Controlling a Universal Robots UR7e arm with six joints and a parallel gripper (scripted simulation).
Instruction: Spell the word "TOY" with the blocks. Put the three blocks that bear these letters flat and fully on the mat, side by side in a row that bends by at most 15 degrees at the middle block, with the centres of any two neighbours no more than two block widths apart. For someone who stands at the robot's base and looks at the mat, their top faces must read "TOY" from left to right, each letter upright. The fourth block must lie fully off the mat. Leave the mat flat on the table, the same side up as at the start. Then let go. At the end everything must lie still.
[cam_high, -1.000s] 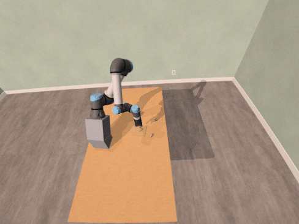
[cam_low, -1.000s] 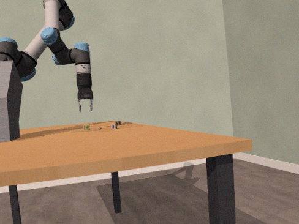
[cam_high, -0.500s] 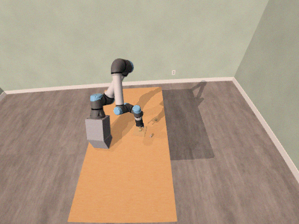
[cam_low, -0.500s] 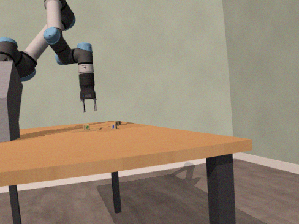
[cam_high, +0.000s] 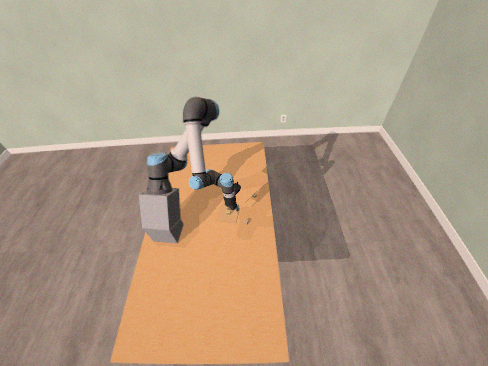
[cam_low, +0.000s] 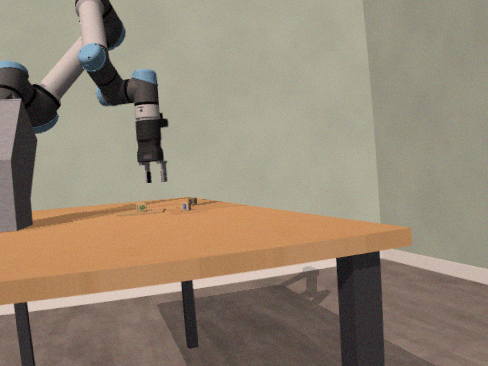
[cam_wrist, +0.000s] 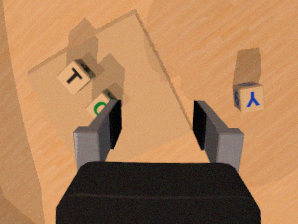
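The Y block is 80 mm ahead of my hand, 50 mm to the right of it and 100 mm below it. Also, from my hand: O block: 50 mm behind, 20 mm to the left, 90 mm below; T block: 60 mm behind, 60 mm to the left, 90 mm below; tan mat: 50 mm behind, 20 mm to the left, 110 mm below.
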